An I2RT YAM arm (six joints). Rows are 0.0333 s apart.
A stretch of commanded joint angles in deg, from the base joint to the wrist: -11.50 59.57 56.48 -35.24 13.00 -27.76; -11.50 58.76 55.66 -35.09 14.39 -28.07; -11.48 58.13 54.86 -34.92 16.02 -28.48; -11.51 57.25 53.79 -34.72 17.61 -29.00; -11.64 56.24 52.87 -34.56 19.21 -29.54; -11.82 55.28 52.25 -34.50 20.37 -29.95; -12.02 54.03 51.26 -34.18 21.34 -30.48; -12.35 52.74 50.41 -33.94 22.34 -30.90; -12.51 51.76 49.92 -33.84 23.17 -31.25; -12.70 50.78 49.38 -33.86 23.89 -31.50; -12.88 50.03 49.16 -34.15 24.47 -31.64; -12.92 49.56 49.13 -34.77 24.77 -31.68; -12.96 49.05 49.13 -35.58 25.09 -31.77; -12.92 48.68 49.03 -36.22 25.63 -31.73
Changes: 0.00 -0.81 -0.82 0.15 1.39 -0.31; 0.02 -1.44 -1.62 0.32 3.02 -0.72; -0.01 -2.32 -2.69 0.52 4.61 -1.24; -0.14 -3.33 -3.61 0.68 6.21 -1.78; -0.32 -4.29 -4.23 0.74 7.37 -2.19; -0.52 -5.54 -5.22 1.06 8.34 -2.72; -0.85 -6.83 -6.07 1.30 9.34 -3.14; -1.01 -7.81 -6.56 1.40 10.17 -3.49; -1.20 -8.79 -7.10 1.38 10.89 -3.74; -1.38 -9.54 -7.32 1.09 11.47 -3.88; -1.42 -10.01 -7.35 0.47 11.77 -3.92; -1.46 -10.52 -7.35 -0.34 12.09 -4.01; -1.42 -10.89 -7.45 -0.98 12.63 -3.97
